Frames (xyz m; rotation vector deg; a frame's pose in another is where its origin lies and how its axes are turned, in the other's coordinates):
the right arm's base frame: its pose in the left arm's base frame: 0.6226 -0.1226 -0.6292 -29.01 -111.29 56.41
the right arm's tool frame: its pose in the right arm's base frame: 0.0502 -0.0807 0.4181 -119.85 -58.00 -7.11
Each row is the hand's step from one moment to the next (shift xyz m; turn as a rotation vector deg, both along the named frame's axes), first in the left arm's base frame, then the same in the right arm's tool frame.
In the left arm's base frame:
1: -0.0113 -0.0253 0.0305 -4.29 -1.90 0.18
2: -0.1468 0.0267 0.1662 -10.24 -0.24 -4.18
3: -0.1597 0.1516 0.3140 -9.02 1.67 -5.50
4: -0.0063 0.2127 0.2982 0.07 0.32 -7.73
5: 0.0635 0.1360 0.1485 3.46 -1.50 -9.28
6: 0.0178 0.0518 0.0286 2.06 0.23 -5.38
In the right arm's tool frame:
1: -0.0163 0.0110 -0.0362 1.78 -1.50 -4.08
2: 0.0787 0.1309 -0.1630 8.25 -5.26 -5.16
3: 0.1303 0.3177 -0.1708 8.97 -5.20 -2.64
4: 0.0645 0.3598 -0.0245 2.18 -6.35 3.85
5: 0.0040 0.2051 0.0501 -1.02 -8.06 5.86
6: 0.0134 0.0535 0.0278 0.09 -4.10 4.05

